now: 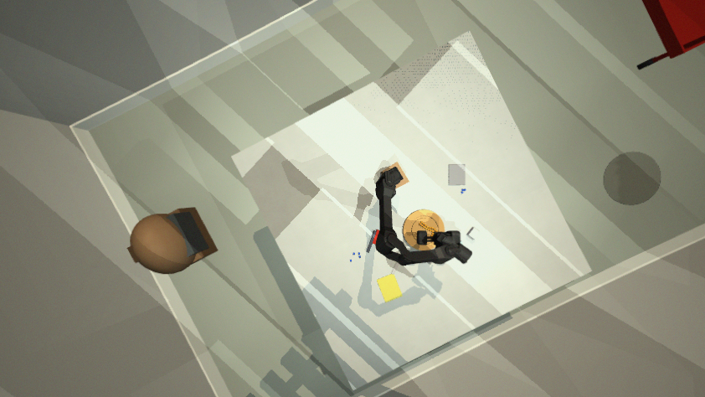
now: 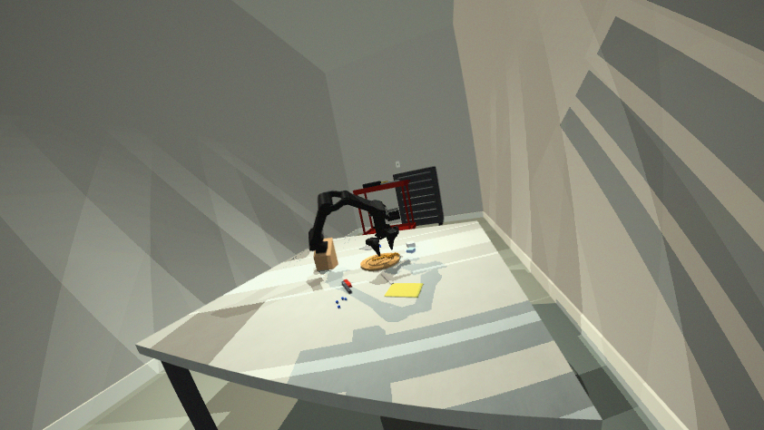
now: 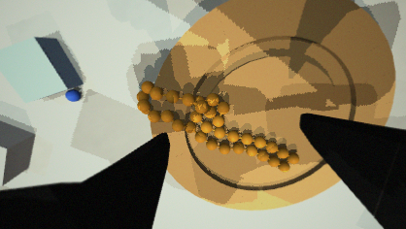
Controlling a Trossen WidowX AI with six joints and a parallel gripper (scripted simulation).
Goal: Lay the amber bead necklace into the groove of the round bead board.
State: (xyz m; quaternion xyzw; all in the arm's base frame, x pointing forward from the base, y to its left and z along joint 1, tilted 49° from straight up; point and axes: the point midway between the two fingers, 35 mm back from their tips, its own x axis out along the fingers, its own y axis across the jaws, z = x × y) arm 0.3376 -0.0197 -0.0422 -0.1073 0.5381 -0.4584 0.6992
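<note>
Now: the round bead board 30 mm behind my gripper tip, 20 mm to the right of it and 40 mm below it. The rest, counted from my gripper tip: light blue cube 120 mm ahead, 90 mm to the left, 30 mm below; red-handled tool 120 mm behind, 250 mm to the right, 30 mm below; white cube 110 mm ahead, 180 mm to the left, 30 mm below.
</note>
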